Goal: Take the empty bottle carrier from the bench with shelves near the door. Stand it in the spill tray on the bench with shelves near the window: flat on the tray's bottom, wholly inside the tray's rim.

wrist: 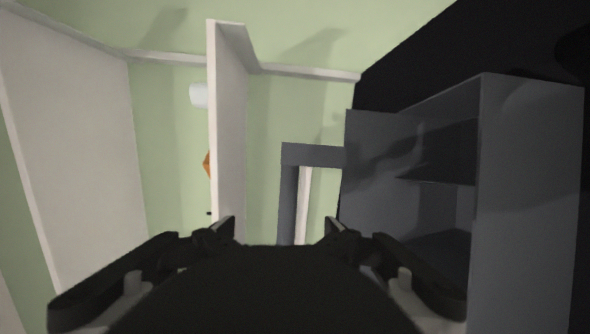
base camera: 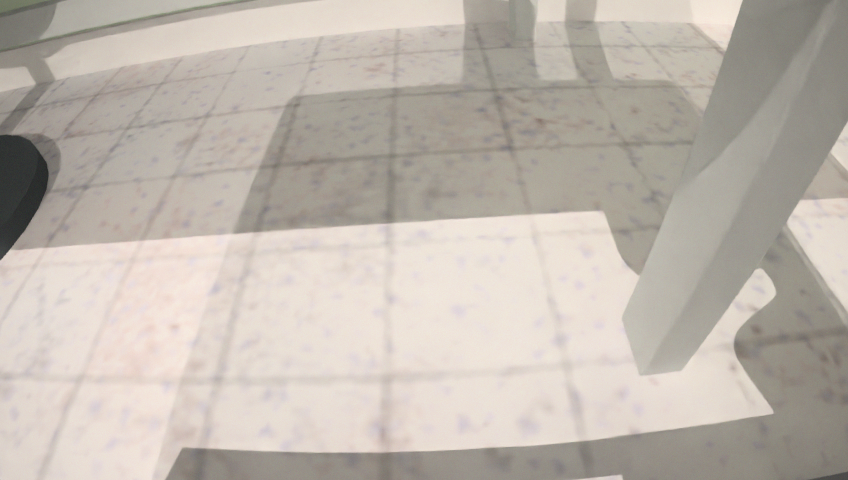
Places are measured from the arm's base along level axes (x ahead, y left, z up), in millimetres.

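Pixels of known places: gripper, fingertip midpoint: [wrist: 280, 226].
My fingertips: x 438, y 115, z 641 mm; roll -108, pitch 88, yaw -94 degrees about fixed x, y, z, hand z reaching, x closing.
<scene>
Behind a point stands the place of what it marks.
The empty bottle carrier [wrist: 530, 150] @(x 426, y 25, z 424 mm), a dark grey open box with inner dividers, appears sideways at the right of the wrist view, against the black bench top [wrist: 400, 75] @(x 717, y -131, z 365 mm). Its handle [wrist: 288, 200] @(x 499, y 117, z 631 mm) reaches left from the box and shows between the fingertips in the picture. My gripper [wrist: 280, 226] @(x 438, y 115, z 641 mm) is open, with nothing held; the handle seems to lie a little ahead of the fingers, but the exact distance is unclear. The lower part of the carrier and handle is hidden by the gripper and the view's edge. The spill tray does not show in either view.
A pale shelf board [wrist: 227, 150] @(x 768, y 95, z 803 mm) stands near the handle, with a white cylinder [wrist: 198, 95] @(x 788, y -50, z 888 mm) and part of an orange object [wrist: 207, 164] @(x 742, y 134, z 849 mm) on it. Another shelf board [wrist: 75, 140] @(x 803, y 101, z 1261 mm) is farther left. A grey leg [base camera: 714, 237] @(x 278, y -150, z -234 mm) stands close at the base's right; a dark round object [base camera: 17, 184] @(x 567, y 614, z -367 mm) is left.
</scene>
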